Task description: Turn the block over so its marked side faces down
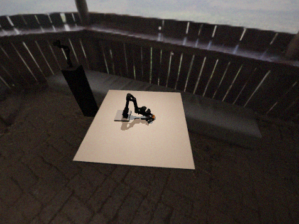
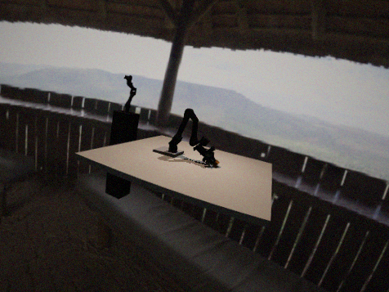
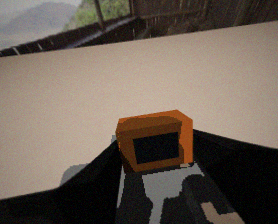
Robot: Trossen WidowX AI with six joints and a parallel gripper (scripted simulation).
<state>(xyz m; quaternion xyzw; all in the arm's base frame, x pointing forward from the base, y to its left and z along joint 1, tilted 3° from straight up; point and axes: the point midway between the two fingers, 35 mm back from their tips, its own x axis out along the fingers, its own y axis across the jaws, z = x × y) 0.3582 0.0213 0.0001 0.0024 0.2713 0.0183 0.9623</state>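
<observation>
Right now the orange block is 1 cm behind my gripper tip.
</observation>
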